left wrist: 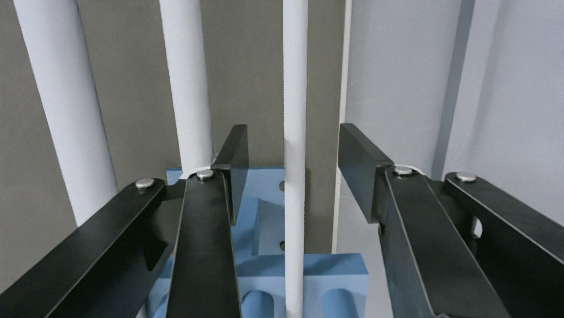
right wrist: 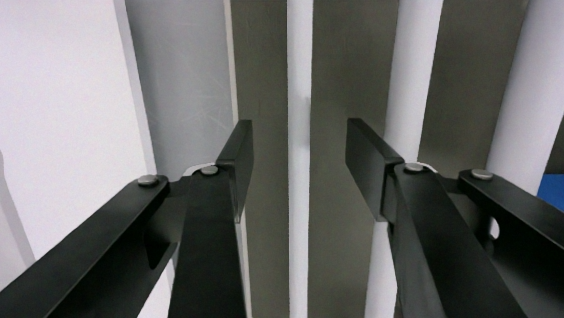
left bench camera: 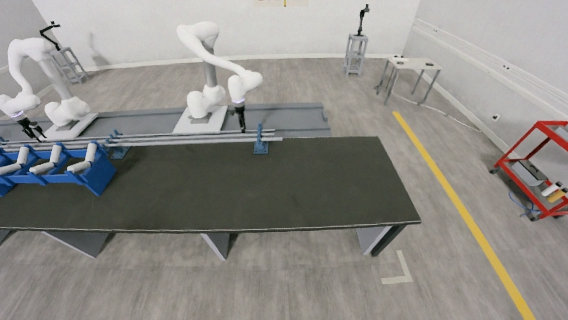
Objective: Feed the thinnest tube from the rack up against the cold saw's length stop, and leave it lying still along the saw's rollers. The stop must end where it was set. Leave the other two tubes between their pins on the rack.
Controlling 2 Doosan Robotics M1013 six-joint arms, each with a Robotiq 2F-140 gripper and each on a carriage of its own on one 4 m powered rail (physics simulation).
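The thinnest tube (left bench camera: 269,131) (left wrist: 295,75) (right wrist: 300,75) lies at the back of three grey tubes on the blue rack posts (left bench camera: 260,148) (left wrist: 335,265). The middle tube (left wrist: 185,75) (right wrist: 415,75) and the thickest tube (left wrist: 65,100) (right wrist: 527,90) lie beside it. My left gripper (left bench camera: 243,131) (left wrist: 293,144) is open near the rack post at the picture's right, its fingers on either side of the thinnest tube, touching neither side. My right gripper (left bench camera: 42,139) (right wrist: 299,140) is open over the same tube farther left, with a gap on both sides. The length stop does not show.
A blue roller frame (left bench camera: 102,172) with white rollers (left bench camera: 90,157) stands on the dark bench (left bench camera: 250,200) in front of the tubes. A second blue rack post (left bench camera: 119,152) stands behind its end. The grey rail (left bench camera: 295,117) runs behind the bench.
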